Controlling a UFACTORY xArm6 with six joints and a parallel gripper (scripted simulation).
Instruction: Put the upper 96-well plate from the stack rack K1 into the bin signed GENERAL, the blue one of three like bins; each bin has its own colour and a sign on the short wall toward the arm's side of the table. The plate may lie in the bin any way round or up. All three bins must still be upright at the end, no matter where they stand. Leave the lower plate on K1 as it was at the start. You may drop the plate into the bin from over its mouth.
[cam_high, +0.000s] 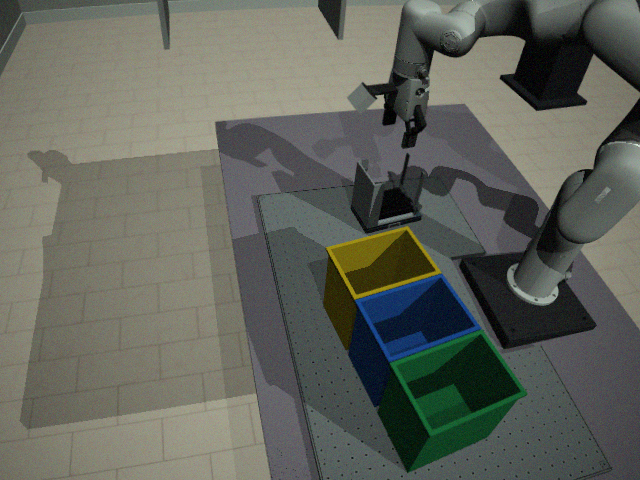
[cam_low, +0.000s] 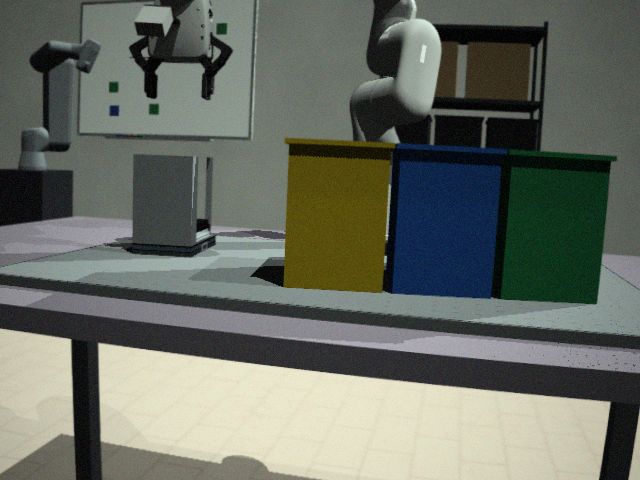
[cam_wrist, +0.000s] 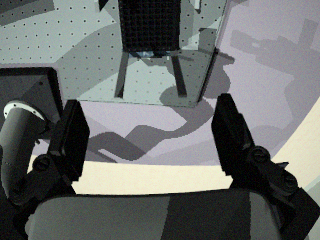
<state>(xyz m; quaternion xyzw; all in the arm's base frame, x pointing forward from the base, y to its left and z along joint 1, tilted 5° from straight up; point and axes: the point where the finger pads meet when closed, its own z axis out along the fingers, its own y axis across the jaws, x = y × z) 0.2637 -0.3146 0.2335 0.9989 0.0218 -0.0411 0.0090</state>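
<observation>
Now: hand 220 mm above the dark 96-well plate. Round my hand: grey rack wall 170 mm below, 70 mm ahead; white 96-well plate 230 mm below; yellow bin 280 mm to the left, 170 mm below, 150 mm ahead.
</observation>
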